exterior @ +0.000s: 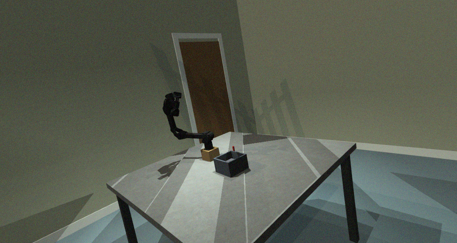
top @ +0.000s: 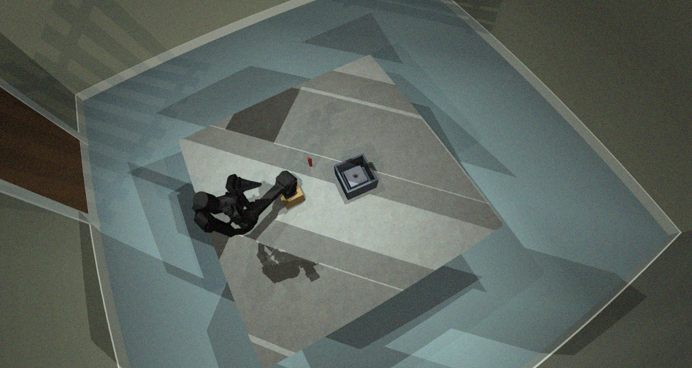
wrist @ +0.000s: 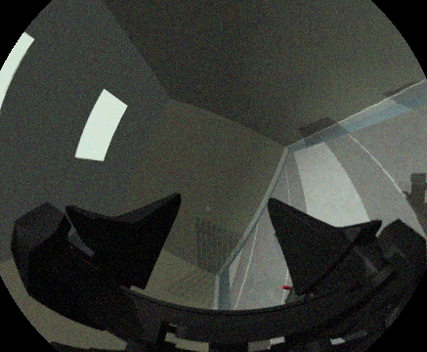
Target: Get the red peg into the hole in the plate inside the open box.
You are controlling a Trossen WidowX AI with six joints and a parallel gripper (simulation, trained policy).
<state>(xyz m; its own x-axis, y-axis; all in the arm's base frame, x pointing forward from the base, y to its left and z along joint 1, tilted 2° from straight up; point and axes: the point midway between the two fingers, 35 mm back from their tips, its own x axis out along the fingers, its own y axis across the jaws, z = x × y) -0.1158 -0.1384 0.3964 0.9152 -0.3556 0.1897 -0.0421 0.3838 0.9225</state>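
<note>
Right now my gripper tip is 24 cm short of the red peg, 25 cm to the right of it and 45 cm above it. Also, from my gripper tip: light plate (39 cm ahead, 5 cm to the left, 44 cm below); dark box (39 cm ahead, 5 cm to the left, 46 cm below).
</note>
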